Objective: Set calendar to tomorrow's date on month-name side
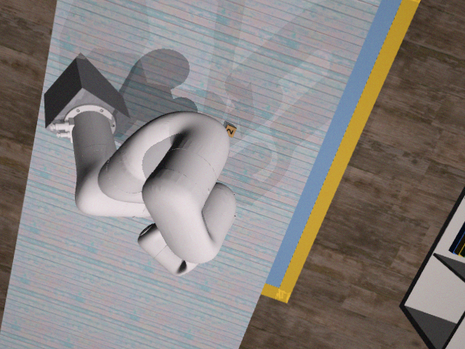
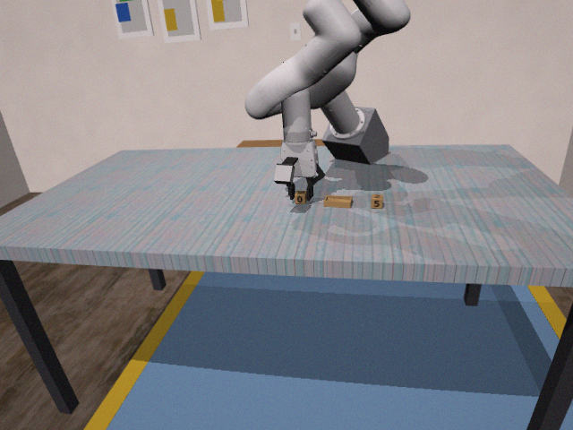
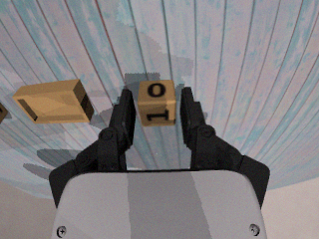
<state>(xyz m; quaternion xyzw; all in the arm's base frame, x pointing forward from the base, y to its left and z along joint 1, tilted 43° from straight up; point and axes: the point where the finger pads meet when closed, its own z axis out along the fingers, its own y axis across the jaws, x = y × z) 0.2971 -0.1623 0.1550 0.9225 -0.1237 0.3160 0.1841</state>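
The wooden digit cube is 20 mm below my hand. Round my hand: wooden calendar tray 40 mm ahead, 100 mm to the left, 20 mm below.
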